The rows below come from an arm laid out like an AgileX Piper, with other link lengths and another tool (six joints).
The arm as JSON. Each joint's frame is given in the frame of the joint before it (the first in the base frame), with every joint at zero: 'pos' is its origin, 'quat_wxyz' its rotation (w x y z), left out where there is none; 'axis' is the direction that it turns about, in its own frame. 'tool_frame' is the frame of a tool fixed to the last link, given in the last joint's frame.
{
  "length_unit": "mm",
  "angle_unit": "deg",
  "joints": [
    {
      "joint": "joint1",
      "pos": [
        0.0,
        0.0,
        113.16
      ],
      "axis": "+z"
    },
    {
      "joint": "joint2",
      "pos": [
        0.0,
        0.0,
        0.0
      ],
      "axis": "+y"
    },
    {
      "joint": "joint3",
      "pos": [
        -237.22,
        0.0,
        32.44
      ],
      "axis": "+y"
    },
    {
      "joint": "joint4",
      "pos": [
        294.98,
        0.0,
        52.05
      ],
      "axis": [
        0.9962,
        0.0,
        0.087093
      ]
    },
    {
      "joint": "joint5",
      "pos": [
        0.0,
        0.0,
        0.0
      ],
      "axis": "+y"
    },
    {
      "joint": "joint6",
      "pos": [
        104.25,
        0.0,
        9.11
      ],
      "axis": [
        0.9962,
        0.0,
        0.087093
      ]
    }
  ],
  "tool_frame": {
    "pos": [
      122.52,
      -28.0,
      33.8
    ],
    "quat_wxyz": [
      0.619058,
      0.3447,
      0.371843,
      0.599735
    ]
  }
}
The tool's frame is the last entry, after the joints.
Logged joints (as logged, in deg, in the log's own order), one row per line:
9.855 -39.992 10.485 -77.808 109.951 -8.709
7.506 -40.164 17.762 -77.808 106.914 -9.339
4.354 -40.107 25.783 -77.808 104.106 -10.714
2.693 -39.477 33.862 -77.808 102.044 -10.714
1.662 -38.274 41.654 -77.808 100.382 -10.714
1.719 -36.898 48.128 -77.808 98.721 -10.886
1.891 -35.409 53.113 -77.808 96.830 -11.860
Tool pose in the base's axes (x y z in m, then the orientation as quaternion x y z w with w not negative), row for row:
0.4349 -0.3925 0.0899 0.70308 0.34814 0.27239 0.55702
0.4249 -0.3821 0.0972 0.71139 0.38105 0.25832 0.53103
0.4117 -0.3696 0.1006 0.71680 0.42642 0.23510 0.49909
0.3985 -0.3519 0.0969 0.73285 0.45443 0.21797 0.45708
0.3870 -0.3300 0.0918 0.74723 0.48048 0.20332 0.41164
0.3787 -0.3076 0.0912 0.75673 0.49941 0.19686 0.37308
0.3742 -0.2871 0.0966 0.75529 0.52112 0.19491 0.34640
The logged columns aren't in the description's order. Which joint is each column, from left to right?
Columns, left to right: joint4, joint1, joint5, joint3, joint2, joint6.
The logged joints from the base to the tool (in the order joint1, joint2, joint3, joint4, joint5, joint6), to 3 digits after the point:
-39.992 109.951 -77.808 9.855 10.485 -8.709
-40.164 106.914 -77.808 7.506 17.762 -9.339
-40.107 104.106 -77.808 4.354 25.783 -10.714
-39.477 102.044 -77.808 2.693 33.862 -10.714
-38.274 100.382 -77.808 1.662 41.654 -10.714
-36.898 98.721 -77.808 1.719 48.128 -10.886
-35.409 96.830 -77.808 1.891 53.113 -11.860

